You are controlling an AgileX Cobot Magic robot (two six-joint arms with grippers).
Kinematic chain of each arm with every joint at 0, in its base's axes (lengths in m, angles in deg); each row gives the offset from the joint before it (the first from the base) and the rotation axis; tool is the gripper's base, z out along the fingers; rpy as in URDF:
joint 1: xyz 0 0 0.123 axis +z
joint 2: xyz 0 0 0 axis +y
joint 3: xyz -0.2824 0 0.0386 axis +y
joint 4: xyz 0.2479 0 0.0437 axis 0.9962 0 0.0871
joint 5: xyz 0 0 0 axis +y
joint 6: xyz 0.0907 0 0.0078 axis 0.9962 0 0.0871
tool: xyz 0 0 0 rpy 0 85 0
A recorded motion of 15 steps. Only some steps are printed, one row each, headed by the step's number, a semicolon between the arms.
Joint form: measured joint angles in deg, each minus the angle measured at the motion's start. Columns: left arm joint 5, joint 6, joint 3, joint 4, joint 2, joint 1; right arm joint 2, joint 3, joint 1, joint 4, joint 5, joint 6.
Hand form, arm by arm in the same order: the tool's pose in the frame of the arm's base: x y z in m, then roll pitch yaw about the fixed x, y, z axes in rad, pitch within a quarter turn. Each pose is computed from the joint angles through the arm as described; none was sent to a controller.
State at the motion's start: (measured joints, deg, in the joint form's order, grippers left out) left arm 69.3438 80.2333 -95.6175 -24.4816 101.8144 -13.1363; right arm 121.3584 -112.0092 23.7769 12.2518 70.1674 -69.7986
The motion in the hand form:
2: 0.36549 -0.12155 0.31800 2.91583 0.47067 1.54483; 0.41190 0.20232 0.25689 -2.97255 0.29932 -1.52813
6: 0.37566 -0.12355 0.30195 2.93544 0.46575 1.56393; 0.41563 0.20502 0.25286 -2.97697 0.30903 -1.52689
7: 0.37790 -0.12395 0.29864 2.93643 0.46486 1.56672; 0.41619 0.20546 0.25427 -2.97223 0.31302 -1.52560
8: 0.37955 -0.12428 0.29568 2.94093 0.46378 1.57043; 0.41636 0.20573 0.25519 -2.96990 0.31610 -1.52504
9: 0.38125 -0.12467 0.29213 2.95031 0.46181 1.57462; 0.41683 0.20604 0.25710 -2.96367 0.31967 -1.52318
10: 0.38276 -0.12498 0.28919 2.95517 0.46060 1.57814; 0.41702 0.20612 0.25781 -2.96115 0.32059 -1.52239
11: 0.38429 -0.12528 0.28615 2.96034 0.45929 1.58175; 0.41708 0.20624 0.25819 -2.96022 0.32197 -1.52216
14: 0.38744 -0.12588 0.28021 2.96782 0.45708 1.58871; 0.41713 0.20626 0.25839 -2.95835 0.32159 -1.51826
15: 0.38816 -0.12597 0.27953 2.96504 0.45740 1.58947; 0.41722 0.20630 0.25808 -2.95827 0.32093 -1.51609
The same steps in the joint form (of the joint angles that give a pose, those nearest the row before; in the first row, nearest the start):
2: -0.05 0.17 0.00 0.00 1.81 0.00; 0.81 -0.43 0.00 0.62 0.00 -0.18
6: -1.59 0.23 0.00 0.00 4.27 0.00; 2.02 -1.57 0.00 1.28 0.00 -0.39
7: -2.05 0.29 0.00 0.00 4.77 0.00; 2.08 -1.95 0.00 1.40 0.00 -0.39
8: -2.28 0.28 0.00 0.00 5.22 0.00; 2.08 -2.13 0.00 1.52 0.00 -0.39
9: -2.27 0.28 -0.06 0.00 5.77 0.00; 2.08 -2.52 0.00 1.59 0.00 -0.39
10: -2.46 0.28 -0.06 0.00 6.20 0.00; 2.08 -2.67 0.00 1.59 0.00 -0.39
11: -2.65 0.28 -0.06 0.00 6.64 0.00; 2.08 -2.75 0.00 1.65 0.00 -0.39
14: -3.16 0.28 -0.06 0.00 7.51 0.00; 2.08 -2.79 0.00 1.65 0.00 -0.60
15: -3.44 0.28 -0.06 0.00 7.62 0.00; 2.12 -2.79 0.00 1.65 0.00 -0.73

